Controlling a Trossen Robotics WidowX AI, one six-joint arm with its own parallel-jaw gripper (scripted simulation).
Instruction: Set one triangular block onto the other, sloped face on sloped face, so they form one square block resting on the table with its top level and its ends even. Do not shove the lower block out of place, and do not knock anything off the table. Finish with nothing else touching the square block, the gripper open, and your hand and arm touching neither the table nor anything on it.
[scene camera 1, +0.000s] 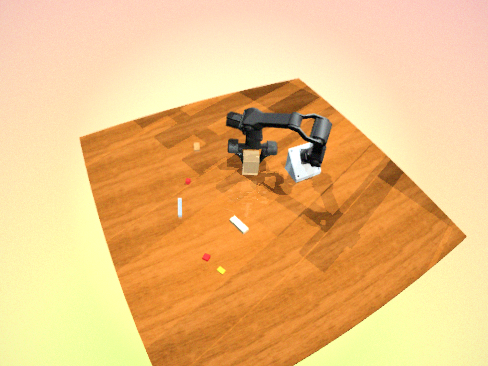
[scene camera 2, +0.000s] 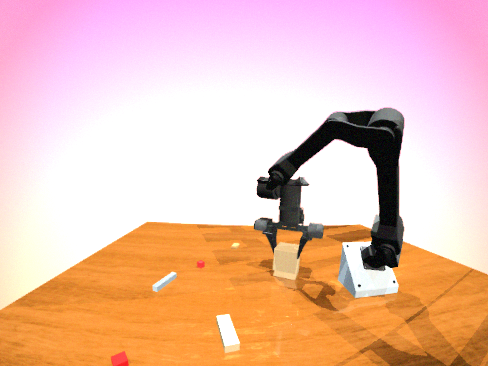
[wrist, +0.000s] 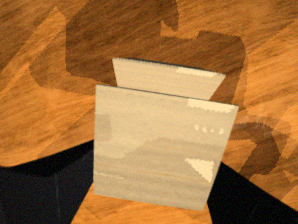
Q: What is my gripper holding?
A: A tan triangular block.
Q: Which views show my gripper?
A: Scene camera 1, scene camera 2 and the wrist view: all of them.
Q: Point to my gripper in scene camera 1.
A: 250, 162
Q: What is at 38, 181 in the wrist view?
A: My gripper.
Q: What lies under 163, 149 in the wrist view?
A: A tan triangular block.
